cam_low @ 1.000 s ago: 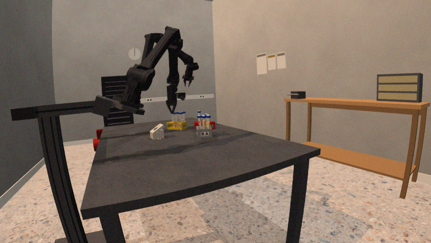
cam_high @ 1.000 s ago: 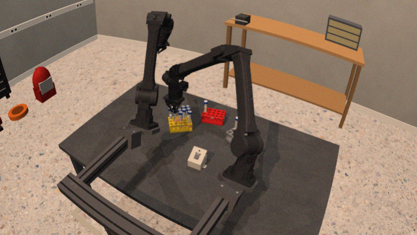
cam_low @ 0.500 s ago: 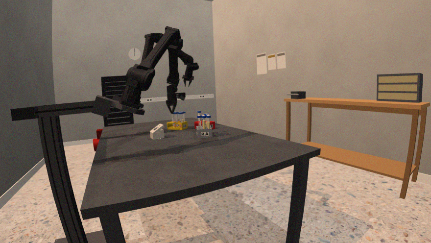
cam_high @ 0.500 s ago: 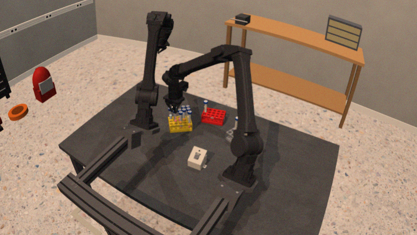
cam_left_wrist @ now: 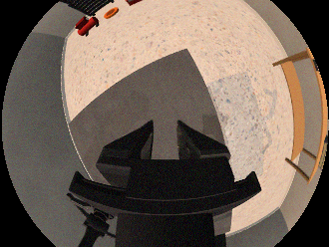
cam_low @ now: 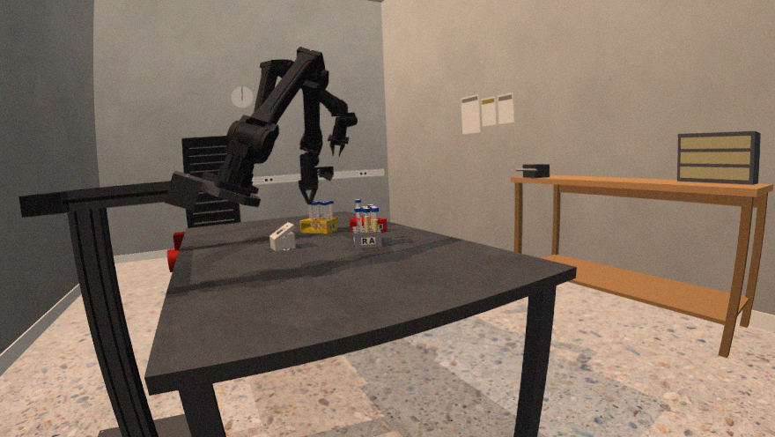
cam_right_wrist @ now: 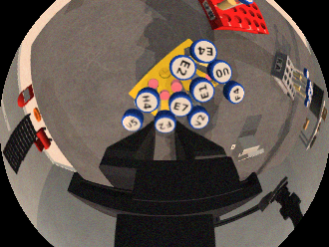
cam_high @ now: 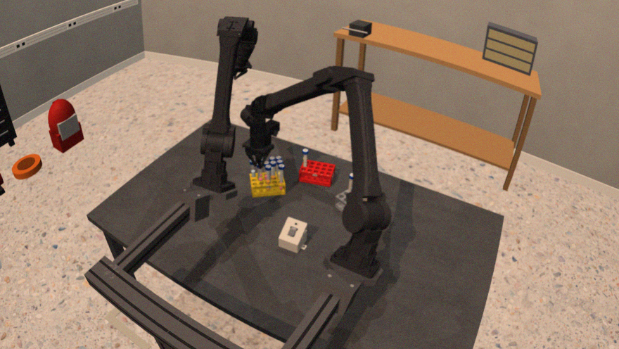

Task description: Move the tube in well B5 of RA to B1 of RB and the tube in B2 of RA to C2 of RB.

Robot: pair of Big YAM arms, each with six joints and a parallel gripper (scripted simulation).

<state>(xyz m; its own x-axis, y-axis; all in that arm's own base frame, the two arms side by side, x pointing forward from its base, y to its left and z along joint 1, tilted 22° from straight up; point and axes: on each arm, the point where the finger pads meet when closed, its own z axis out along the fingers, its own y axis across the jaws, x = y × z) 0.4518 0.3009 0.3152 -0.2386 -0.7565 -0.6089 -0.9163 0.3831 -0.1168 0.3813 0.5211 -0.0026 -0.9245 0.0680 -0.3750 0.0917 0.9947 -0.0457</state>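
Right now the red rack is 21 cm ahead of my right hand, 12 cm to the right of it and 10 cm below it.
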